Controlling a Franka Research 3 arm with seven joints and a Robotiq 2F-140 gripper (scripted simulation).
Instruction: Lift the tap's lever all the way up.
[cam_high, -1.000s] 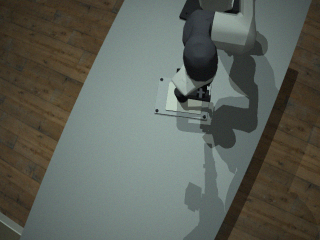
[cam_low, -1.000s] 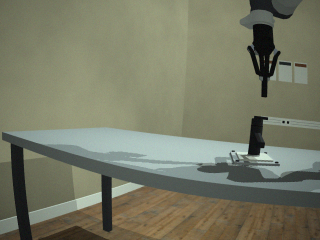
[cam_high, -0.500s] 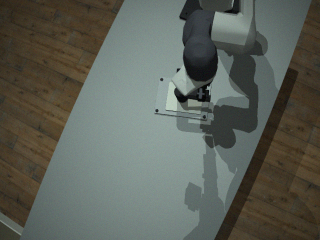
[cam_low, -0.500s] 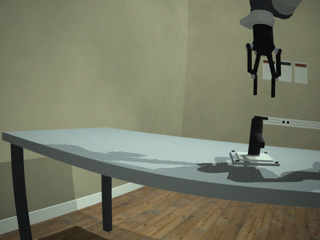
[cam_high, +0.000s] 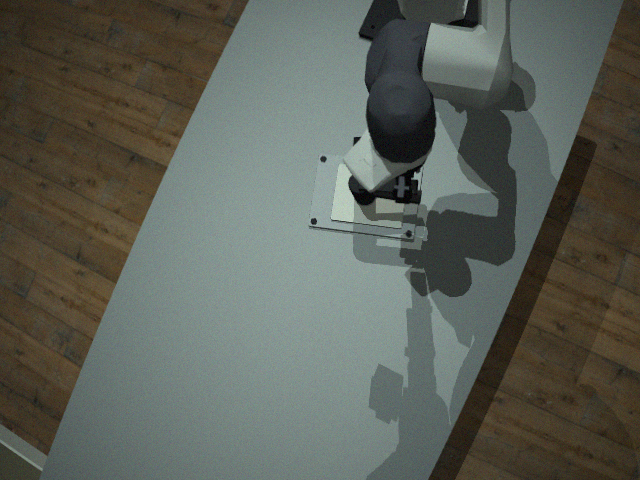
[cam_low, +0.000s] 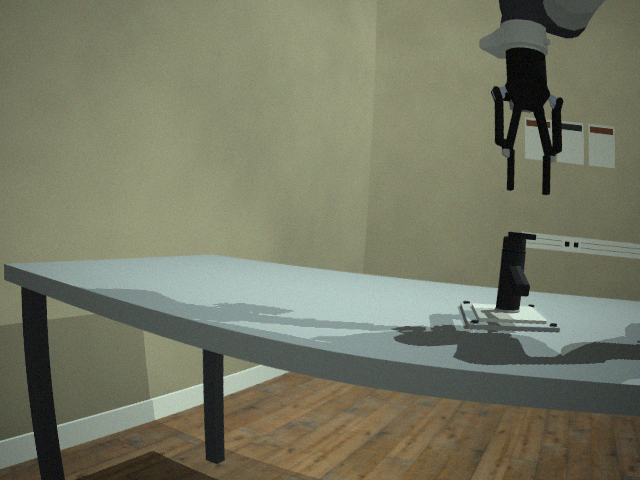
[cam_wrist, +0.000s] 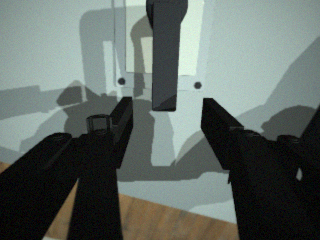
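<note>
The lever lies 10 mm ahead of my hand, 40 mm to the right of it and 100 mm below it. Also, from my hand: tap 20 mm ahead, 60 mm to the right, 140 mm below.
</note>
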